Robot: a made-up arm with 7 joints.
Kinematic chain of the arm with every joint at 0, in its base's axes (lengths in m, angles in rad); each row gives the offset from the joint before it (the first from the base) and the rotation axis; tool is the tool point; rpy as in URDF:
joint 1: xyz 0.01 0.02 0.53 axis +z
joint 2: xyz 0 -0.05 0.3 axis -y
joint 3: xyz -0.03 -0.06 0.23 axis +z
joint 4: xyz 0 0.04 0.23 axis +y
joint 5: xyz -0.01 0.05 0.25 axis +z
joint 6: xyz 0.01 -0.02 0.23 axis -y
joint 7: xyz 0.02 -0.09 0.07 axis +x
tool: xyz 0 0 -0.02 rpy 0.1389 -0.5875 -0.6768
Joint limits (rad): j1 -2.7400..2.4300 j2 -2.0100..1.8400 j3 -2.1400..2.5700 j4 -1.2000..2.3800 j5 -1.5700..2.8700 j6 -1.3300..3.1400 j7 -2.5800..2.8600
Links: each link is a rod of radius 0.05 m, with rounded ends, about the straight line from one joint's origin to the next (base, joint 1, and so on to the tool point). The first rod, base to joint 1, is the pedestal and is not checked.
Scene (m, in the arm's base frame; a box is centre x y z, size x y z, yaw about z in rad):
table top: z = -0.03
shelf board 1: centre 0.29 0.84 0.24 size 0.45 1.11 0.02 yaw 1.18
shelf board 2: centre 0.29 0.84 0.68 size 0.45 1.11 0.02 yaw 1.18
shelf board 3: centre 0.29 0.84 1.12 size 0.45 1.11 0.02 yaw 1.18
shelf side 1: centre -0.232 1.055 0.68 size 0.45 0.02 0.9 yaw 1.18
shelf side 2: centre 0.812 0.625 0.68 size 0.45 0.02 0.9 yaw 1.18
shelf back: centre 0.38 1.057 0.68 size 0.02 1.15 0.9 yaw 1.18
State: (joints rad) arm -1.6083 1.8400 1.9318 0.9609 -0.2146 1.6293 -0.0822
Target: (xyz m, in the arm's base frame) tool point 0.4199 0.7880 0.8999
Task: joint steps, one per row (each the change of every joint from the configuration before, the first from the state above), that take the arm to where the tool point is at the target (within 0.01 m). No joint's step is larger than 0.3 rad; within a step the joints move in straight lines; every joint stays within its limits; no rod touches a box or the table.
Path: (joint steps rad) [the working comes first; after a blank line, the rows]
Joints at the target: -1.8129 1.3921 1.7607 0.8538 -0.2124 1.5994 -0.0942
Straight joint move there: touches shelf board 2.

1: 0.1647 -0.0101 0.0637 0.2788 0.0648 0.0335 0.0043
2: 0.1648 -0.0101 0.0638 0.2788 0.0648 0.0335 0.0044
3: 0.1647 -0.0101 0.0637 0.2788 0.0647 0.0335 0.0043
4: -0.0950 -0.2428 -0.2657 0.0456 0.0402 -0.0162 -0.0139
5: -0.0951 -0.2427 -0.2657 0.0456 0.0403 -0.0161 -0.0139
6: -0.1272 0.0169 0.0423 -0.2587 -0.0682 -0.0245 0.0007
7: -0.1272 0.0170 0.0423 -0.2586 -0.0681 -0.0245 0.0007
8: -0.1272 0.0170 0.0422 -0.2587 -0.0681 -0.0246 0.0007
9: -0.1271 0.0170 0.0423 -0.2587 -0.0682 -0.0245 0.0007

